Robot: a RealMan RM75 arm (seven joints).
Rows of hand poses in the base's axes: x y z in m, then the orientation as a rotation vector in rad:
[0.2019, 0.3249, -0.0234, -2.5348, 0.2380, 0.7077]
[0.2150, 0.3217, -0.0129, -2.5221, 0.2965, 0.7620]
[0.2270, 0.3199, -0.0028, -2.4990, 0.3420, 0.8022]
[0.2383, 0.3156, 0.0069, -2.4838, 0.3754, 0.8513]
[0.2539, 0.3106, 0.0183, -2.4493, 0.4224, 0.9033]
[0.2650, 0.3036, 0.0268, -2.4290, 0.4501, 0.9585]
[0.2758, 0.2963, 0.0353, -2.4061, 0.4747, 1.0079]
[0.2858, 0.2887, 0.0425, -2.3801, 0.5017, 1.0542]
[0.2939, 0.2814, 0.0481, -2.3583, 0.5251, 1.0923]
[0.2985, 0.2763, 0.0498, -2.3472, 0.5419, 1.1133]
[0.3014, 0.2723, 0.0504, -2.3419, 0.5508, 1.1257]
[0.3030, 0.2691, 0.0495, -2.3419, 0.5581, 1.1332]
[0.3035, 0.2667, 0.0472, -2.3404, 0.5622, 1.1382]
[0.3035, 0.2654, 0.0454, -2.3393, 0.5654, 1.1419]
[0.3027, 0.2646, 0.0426, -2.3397, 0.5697, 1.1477]
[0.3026, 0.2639, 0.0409, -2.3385, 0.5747, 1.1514]
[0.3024, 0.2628, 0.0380, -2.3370, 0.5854, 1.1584]
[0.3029, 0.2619, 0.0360, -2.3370, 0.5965, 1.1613]
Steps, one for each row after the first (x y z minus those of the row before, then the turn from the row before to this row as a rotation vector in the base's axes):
[0.0131, -0.0032, 0.0105, -0.0123, 0.0506, -0.0289]
[0.0120, -0.0018, 0.0101, 0.0016, 0.0396, -0.0265]
[0.0113, -0.0043, 0.0097, -0.0043, 0.0427, -0.0136]
[0.0156, -0.0050, 0.0114, 0.0067, 0.0499, -0.0276]
[0.0111, -0.0070, 0.0085, -0.0008, 0.0469, -0.0091]
[0.0108, -0.0073, 0.0085, 0.0024, 0.0426, -0.0095]
[0.0100, -0.0076, 0.0072, 0.0036, 0.0416, -0.0126]
[0.0081, -0.0073, 0.0056, 0.0020, 0.0347, -0.0109]
[0.0046, -0.0051, 0.0017, -0.0016, 0.0198, -0.0077]
[0.0029, -0.0040, 0.0006, -0.0017, 0.0113, -0.0033]
[0.0016, -0.0032, -0.0009, -0.0045, 0.0068, -0.0016]
[0.0005, -0.0024, -0.0023, -0.0015, 0.0046, -0.0013]
[0.0000, -0.0013, -0.0018, -0.0012, 0.0034, -0.0011]
[-0.0008, -0.0008, -0.0028, -0.0032, 0.0049, -0.0003]
[-0.0001, -0.0007, -0.0017, -0.0019, 0.0038, -0.0021]
[-0.0002, -0.0011, -0.0029, -0.0049, 0.0073, -0.0042]
[0.0005, -0.0009, -0.0020, -0.0056, 0.0043, -0.0050]

